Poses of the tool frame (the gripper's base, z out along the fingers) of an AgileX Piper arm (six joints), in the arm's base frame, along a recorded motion.
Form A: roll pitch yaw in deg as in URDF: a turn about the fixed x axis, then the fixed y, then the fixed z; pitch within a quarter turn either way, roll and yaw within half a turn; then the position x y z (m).
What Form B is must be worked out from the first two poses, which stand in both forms.
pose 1, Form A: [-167.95, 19.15, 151.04, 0.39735, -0.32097, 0.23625]
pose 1, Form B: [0.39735, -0.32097, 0.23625, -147.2, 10.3, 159.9]
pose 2, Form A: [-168.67, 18.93, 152.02, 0.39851, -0.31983, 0.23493]
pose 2, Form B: [0.39851, -0.31983, 0.23493, -148.3, 10.9, 160.8]
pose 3, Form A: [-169.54, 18.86, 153.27, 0.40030, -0.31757, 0.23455]
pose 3, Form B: [0.40030, -0.31757, 0.23455, -149.7, 11.7, 161.8]
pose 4, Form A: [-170.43, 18.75, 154.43, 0.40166, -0.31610, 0.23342]
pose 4, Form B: [0.40166, -0.31610, 0.23342, -151.0, 12.4, 162.9]
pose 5, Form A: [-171.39, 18.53, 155.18, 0.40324, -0.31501, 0.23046]
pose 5, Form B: [0.40324, -0.31501, 0.23046, -152.0, 12.8, 164.1]
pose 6, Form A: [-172.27, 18.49, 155.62, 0.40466, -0.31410, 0.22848]
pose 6, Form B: [0.40466, -0.31410, 0.22848, -152.6, 13.3, 165.0]
